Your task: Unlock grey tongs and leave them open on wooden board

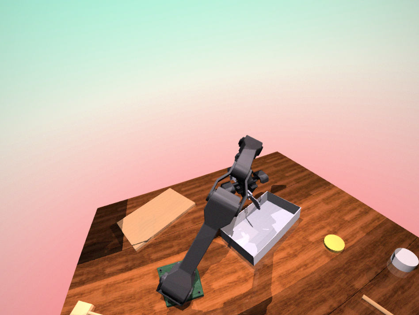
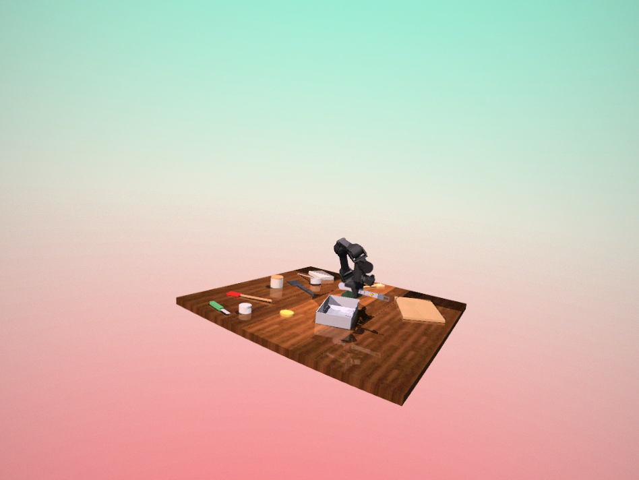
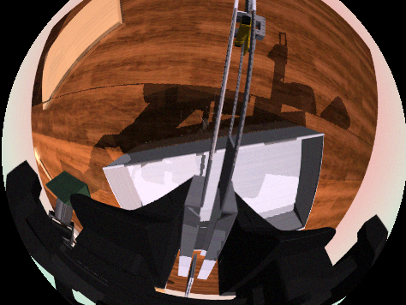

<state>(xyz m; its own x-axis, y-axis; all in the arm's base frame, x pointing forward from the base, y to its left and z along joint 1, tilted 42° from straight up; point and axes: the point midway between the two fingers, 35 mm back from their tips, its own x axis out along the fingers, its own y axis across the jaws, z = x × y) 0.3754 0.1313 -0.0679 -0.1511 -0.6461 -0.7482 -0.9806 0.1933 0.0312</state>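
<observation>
My gripper tip is now 38 cm past the wooden board, 28 cm to the right of it and 11 cm above it. From my gripper tip the other things lie so: red spatula 63 cm to the right, 12 cm ahead, 11 cm below; then grey roasting tin 9 cm below, 8 cm to the right, 2 cm ahead; then yellow lock piece 8 cm to the left, 4 cm above, 1 cm ahead.
</observation>
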